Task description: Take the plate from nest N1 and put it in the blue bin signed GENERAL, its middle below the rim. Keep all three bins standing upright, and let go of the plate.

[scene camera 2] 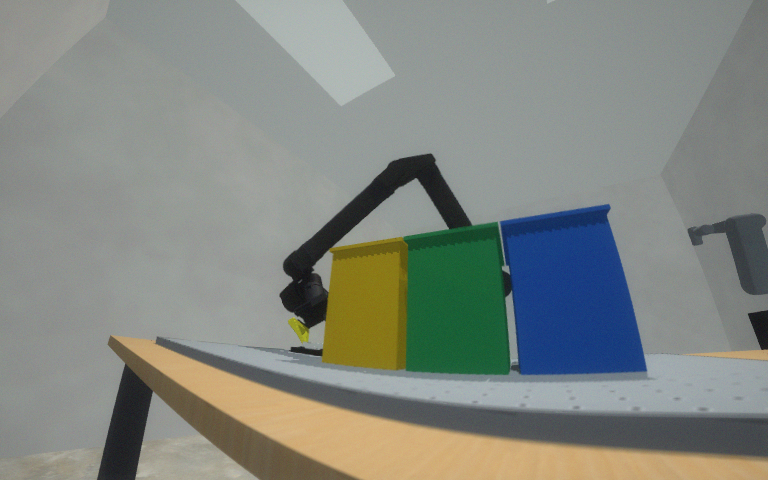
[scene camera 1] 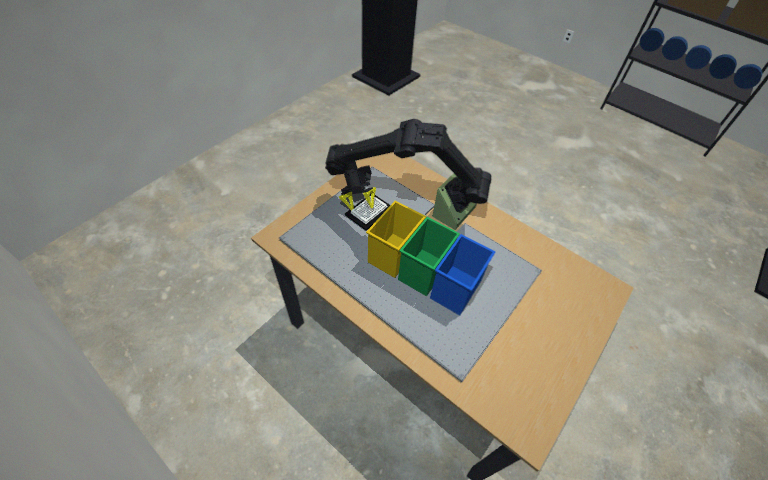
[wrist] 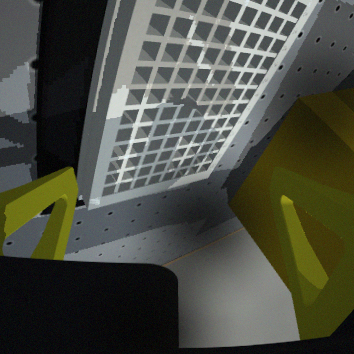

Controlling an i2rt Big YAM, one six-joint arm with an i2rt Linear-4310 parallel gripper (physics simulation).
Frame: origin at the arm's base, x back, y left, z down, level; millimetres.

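Seen in the pictures: gripper, between the fingertips: [scene camera 2: 322, 337] [scene camera 1: 362, 209] [wrist: 173, 177]; arm's base, origin of its link: [scene camera 1: 456, 194].
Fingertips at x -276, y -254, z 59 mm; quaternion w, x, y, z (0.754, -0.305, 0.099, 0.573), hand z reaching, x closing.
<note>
Offsets run from my fingertips to a thing's top centre.
The white gridded plate @(dx +33, dy +7, dz +12 mm) [scene camera 1: 369, 210] [wrist: 185, 100] lies in the black nest @(dx +33, dy +7, dz +24 mm) [scene camera 2: 305, 350] [wrist: 60, 105] at the far left of the pegboard. My gripper [scene camera 1: 361, 207] [scene camera 2: 305, 340] [wrist: 173, 177] is open and empty, its yellow fingers low over the plate's side in the scene view. In the wrist view the fingers stand wide apart, on either side of the plate's near end. The blue bin @(dx -28, dy +483, dz -141 mm) [scene camera 1: 453, 288] [scene camera 2: 574, 294] stands upright at the right end of the bin row. No GENERAL or N1 sign is readable.
The yellow bin @(dx -62, dy +220, dz -141 mm) [scene camera 1: 382, 251] [scene camera 2: 365, 311] [wrist: 310, 145] stands upright close beside the nest, near my right finger in the wrist view. The green bin @(dx -45, dy +352, dz -141 mm) [scene camera 1: 415, 274] [scene camera 2: 455, 305] stands upright between yellow and blue. The arm's green base bracket [scene camera 1: 446, 208] is behind the bins.
</note>
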